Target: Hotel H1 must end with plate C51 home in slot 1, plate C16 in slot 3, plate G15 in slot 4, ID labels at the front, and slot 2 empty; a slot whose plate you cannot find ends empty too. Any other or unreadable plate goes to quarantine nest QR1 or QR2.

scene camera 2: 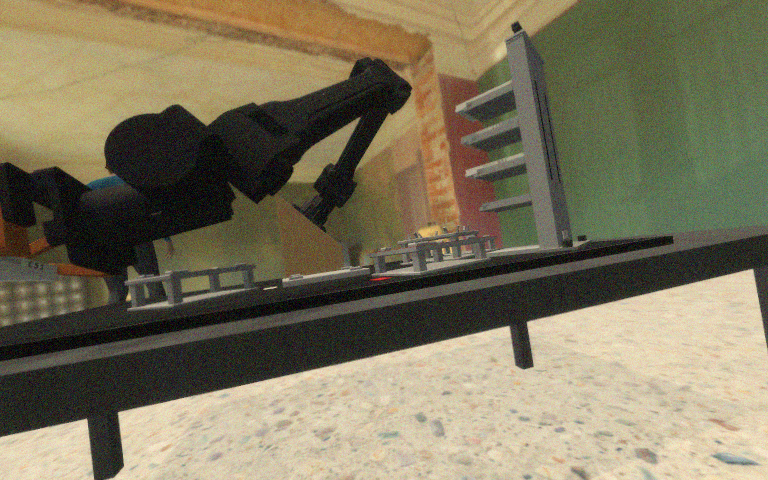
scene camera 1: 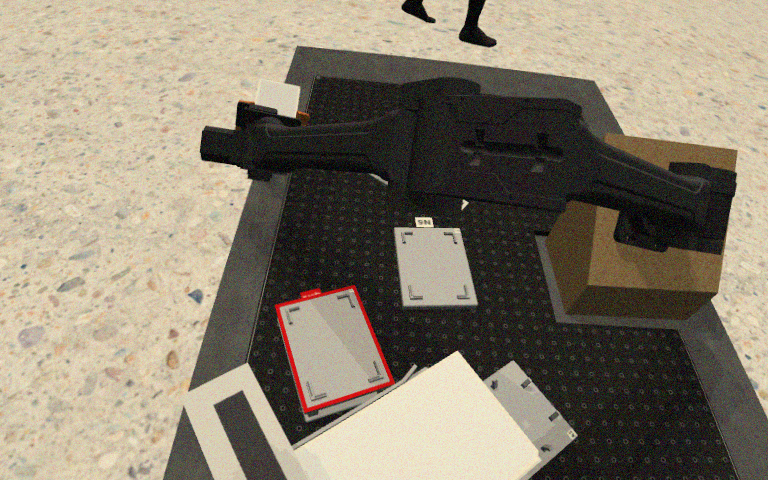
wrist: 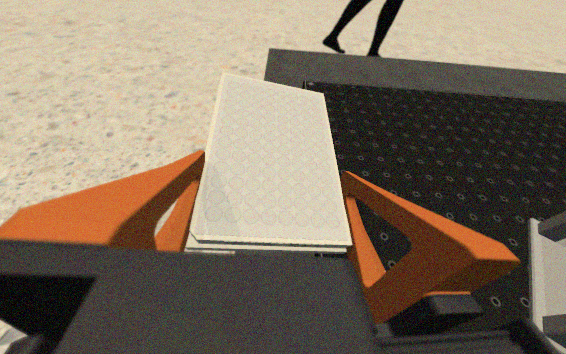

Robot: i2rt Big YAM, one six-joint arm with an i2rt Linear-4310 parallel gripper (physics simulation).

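Where they show: gripper, fingertip midpoint: (scene camera 1: 275, 109) (wrist: 277, 170); arm's base, link origin: (scene camera 2: 307, 222).
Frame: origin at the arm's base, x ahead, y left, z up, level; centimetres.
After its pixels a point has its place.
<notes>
My gripper (scene camera 1: 274, 107) {x 64.3, y -22.0, z -8.1 cm} (wrist: 277, 170) {x 64.3, y -22.0, z -8.1 cm} is shut on a pale well plate (scene camera 1: 277, 96) {x 64.9, y -25.7, z -7.5 cm} (wrist: 272, 140) {x 64.9, y -24.2, z -7.7 cm} (scene camera 2: 14, 268) {x 64.6, y -17.7, z -9.6 cm}, gripped at its sides. It hangs over the table's left edge in the scene camera 1 view. In the scene camera 2 view its front label seems to read C51. The hotel (scene camera 2: 540, 147) {x 47.2, y 45.0, z 1.7 cm} is a grey column with four shelves. Its upper three shelves look thicker than the lowest, and I cannot read any labels there. A big cream plate (scene camera 1: 424, 418) {x 35.5, y 42.3, z 16.7 cm} shows at the bottom of the scene camera 1 view. A red-edged nest (scene camera 1: 334, 348) {x 43.9, y 24.2, z -12.3 cm} and a grey nest (scene camera 1: 436, 268) {x 30.0, y 5.7, z -15.1 cm} (scene camera 2: 325, 276) {x 36.5, y 5.5, z -15.4 cm} hold no plate.
A raised grey nest (scene camera 2: 192, 298) {x 36.8, y -17.5, z -15.8 cm} stands at the left and is mostly behind the arm in the scene camera 1 view. A brown box (scene camera 1: 651, 271) {x -3.0, y 6.4, z -7.0 cm} (scene camera 2: 305, 237) {x 8.2, y -0.2, z -5.3 cm} stands under the arm. A grey stand (scene camera 1: 512, 396) {x 20.1, y 28.3, z -10.3 cm} lies below the cream plate. A person (scene camera 1: 475, 28) (wrist: 382, 25) is beyond the table.
</notes>
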